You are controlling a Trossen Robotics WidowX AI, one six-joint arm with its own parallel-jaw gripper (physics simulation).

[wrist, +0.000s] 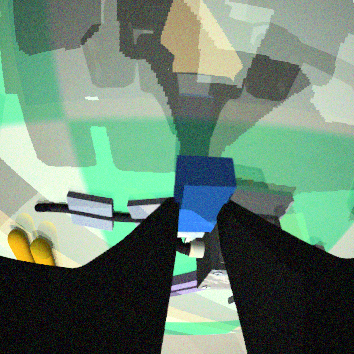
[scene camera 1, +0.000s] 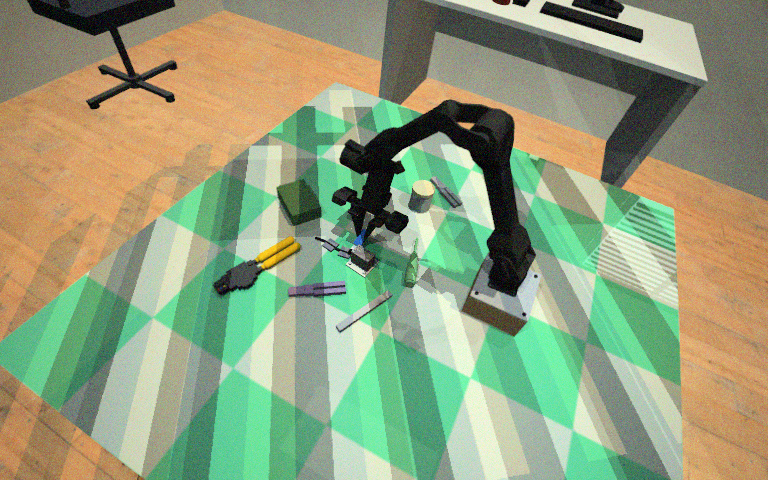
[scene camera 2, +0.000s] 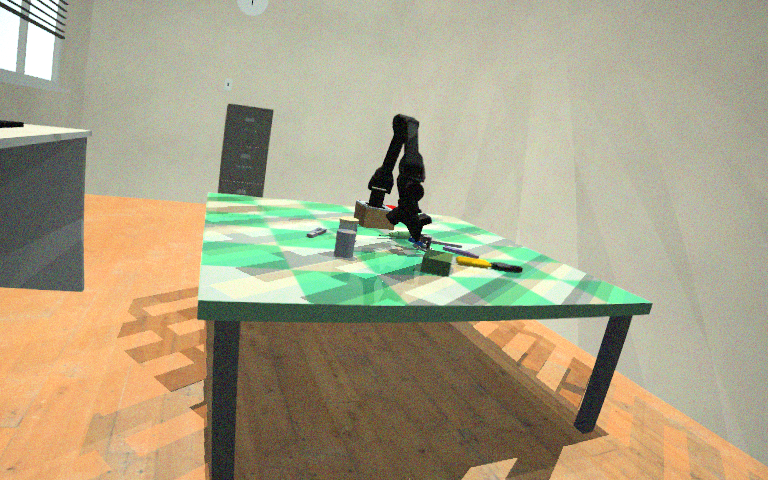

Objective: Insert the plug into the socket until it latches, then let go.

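Pixels of known places: gripper, between the fingertips: [wrist: 197, 207] [scene camera 1: 361, 237] [scene camera 2: 415, 240]; arm's base, origin of its link: [scene camera 1: 504, 280] [scene camera 2: 375, 205].
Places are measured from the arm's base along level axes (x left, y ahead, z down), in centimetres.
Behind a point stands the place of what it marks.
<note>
The blue plug [scene camera 1: 359, 238] {z 4.9, x 1.5, y 35.8 cm} [scene camera 2: 417, 242] {z 5.3, x 1.1, y 36.5 cm} [wrist: 206, 192] {z 4.3, x -0.7, y 35.3 cm} is between my fingertips. My gripper [scene camera 1: 360, 233] {z 5.0, x 1.0, y 35.5 cm} [wrist: 197, 207] {z 5.0, x 1.0, y 35.5 cm} is shut on it, low over the table, pointing down. The socket, a dark block [scene camera 1: 362, 258] {z 3.6, x 7.6, y 32.0 cm} on a light base plate, stands right beside the plug in the first scene view. In the wrist view the socket is mostly hidden behind the plug and the right finger; part of its light plate [wrist: 216, 278] {z 3.6, x 5.4, y 34.3 cm} shows between the fingers. A pale, clear tip shows at the plug's lower end. Whether the plug's tip is in the socket cannot be told.
A dark cable with grey clips [scene camera 1: 329, 245] {z 7.5, x 5.4, y 42.3 cm} [wrist: 90, 205] {z 7.5, x 3.9, y 41.8 cm} lies beside the socket. Around are a green box [scene camera 1: 299, 202] {z 4.0, x -1.0, y 55.0 cm} [scene camera 2: 436, 263] {z 5.0, x -6.1, y 61.3 cm}, yellow-handled cutters [scene camera 1: 257, 266] {z 6.4, x 20.0, y 53.2 cm}, a purple tool [scene camera 1: 317, 289] {z 7.6, x 17.9, y 38.3 cm}, a grey bar [scene camera 1: 363, 311] {z 7.0, x 18.3, y 26.2 cm}, a green bottle [scene camera 1: 411, 268] {z 5.3, x 3.4, y 20.7 cm} and a can [scene camera 1: 421, 196] {z 1.5, x -17.3, y 26.7 cm}.
</note>
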